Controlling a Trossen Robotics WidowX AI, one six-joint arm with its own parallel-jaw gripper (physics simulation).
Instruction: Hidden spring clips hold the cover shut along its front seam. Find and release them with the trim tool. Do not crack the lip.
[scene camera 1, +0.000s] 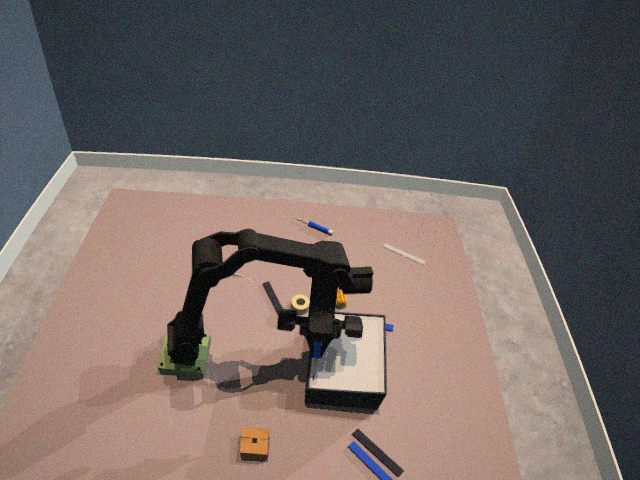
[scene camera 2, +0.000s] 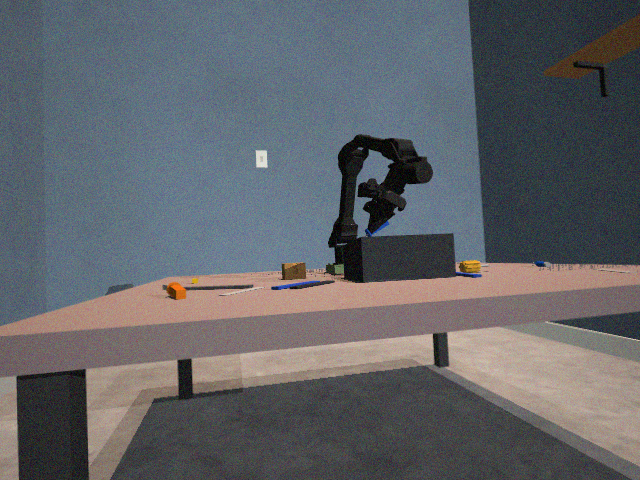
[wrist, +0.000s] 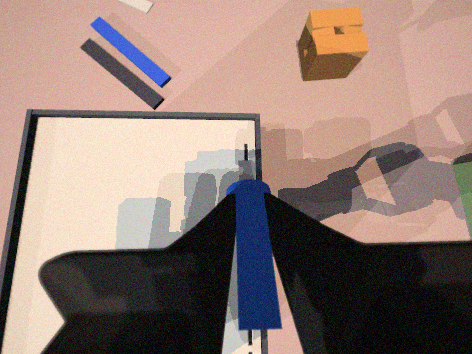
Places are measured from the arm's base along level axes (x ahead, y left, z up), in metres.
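Pixels of known places: gripper, fingertip midpoint: (scene camera 1: 316, 355) (scene camera 2: 369, 233) (wrist: 248, 200); arm's base, origin of the base link: (scene camera 1: 184, 353) (scene camera 2: 343, 263).
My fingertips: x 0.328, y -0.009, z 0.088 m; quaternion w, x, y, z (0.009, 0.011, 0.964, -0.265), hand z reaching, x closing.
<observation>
Ahead of a thing's pixels: the offset from my fingertips to its top centre. "pt": to the spot under its first point.
A black box with a white cover {0.079 m ahead, 0.037 m left, 0.017 m down} (scene camera 1: 361, 361) (wrist: 100, 160) stands on the table; its dark side {pt 0.170 m ahead, 0.031 m left, 0.070 m down} (scene camera 2: 408, 258) faces scene camera 2. My gripper (scene camera 1: 317, 347) (scene camera 2: 373, 227) (wrist: 248, 200) is shut on the blue trim tool {0.000 m ahead, 0.006 m left, 0.035 m up} (scene camera 1: 316, 350) (scene camera 2: 379, 227) (wrist: 256, 260). It holds the tool tilted over the cover's edge nearest the arm's base. In the wrist view short dark slots {pt 0.001 m back, 0.041 m right, 0.036 m down} (wrist: 245, 152) show in the cover along that edge. The tool's tip is hidden in the wrist view, so I cannot tell whether it touches the seam. No clips show.
An orange block {0.120 m back, 0.195 m right, 0.073 m down} (scene camera 1: 254, 442) (scene camera 2: 293, 271) (wrist: 335, 40), a blue bar {0.155 m ahead, 0.222 m right, 0.112 m down} (scene camera 1: 369, 461) (wrist: 131, 52) and a dark bar {0.166 m ahead, 0.188 m right, 0.113 m down} (scene camera 1: 377, 452) (wrist: 122, 73) lie beyond the box's short side. A tape roll {0.048 m back, 0.216 m left, 0.093 m down} (scene camera 1: 293, 303), yellow pieces {0.062 m ahead, 0.270 m left, 0.086 m down} (scene camera 1: 341, 298) (scene camera 2: 470, 266) and a blue screwdriver {0.030 m back, 0.549 m left, 0.100 m down} (scene camera 1: 320, 227) lie on the opposite side.
</observation>
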